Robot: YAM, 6 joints.
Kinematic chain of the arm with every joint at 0, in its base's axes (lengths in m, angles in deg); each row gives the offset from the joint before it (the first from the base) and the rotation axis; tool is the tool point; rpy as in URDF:
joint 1: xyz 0 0 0.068 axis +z
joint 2: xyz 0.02 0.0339 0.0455 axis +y
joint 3: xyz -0.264 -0.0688 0 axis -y
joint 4: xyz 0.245 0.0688 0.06 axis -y
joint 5: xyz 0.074 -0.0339 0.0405 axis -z
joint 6: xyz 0.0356 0 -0.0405 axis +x
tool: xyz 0 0 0 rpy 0 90 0
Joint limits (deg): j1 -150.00..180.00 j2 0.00..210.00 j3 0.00..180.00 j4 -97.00..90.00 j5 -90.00..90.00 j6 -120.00..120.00
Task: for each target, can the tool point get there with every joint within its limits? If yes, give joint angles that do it. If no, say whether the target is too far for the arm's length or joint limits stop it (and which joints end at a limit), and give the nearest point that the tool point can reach.
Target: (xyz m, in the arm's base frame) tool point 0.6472 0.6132 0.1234
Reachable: no: too far | nearest point 0.4688 0.4442 0.1206 | short by 0.246 m
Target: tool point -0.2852 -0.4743 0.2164
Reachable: yes | joints -124.37 139.37 117.49 -0.17 -65.29 6.47
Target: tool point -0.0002 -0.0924 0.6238
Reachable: yes | joints 88.63 57.14 149.18 -67.32 3.21 -75.88
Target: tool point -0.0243 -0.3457 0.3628
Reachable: yes | joints -89.25 85.82 65.70 28.58 53.96 20.64
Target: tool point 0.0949 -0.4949 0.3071
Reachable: yes | joints -75.88 140.81 152.27 -69.49 53.70 30.09
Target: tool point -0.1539 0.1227 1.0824
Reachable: no: too far | nearest point -0.1035 0.0825 0.7292 | short by 0.359 m
